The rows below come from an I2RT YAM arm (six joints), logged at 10 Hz.
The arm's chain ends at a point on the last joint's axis. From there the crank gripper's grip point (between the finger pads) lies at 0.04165 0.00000 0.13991 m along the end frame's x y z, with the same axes.
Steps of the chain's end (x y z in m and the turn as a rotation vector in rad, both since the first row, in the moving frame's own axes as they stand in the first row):
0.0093 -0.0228 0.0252 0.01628 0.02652 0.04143
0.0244 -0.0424 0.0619 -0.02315 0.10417 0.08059
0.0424 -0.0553 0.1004 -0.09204 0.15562 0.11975
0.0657 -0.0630 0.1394 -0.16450 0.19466 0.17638
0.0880 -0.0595 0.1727 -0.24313 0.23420 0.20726
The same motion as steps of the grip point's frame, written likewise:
0.0130 -0.0233 0.0240 0.01628 0.02652 0.04143
0.0384 -0.0353 0.0567 -0.02315 0.10417 0.08059
0.0624 -0.0366 0.0915 -0.09204 0.15562 0.11975
0.0891 -0.0314 0.1263 -0.16450 0.19466 0.17638
0.1144 -0.0158 0.1543 -0.24313 0.23420 0.20726

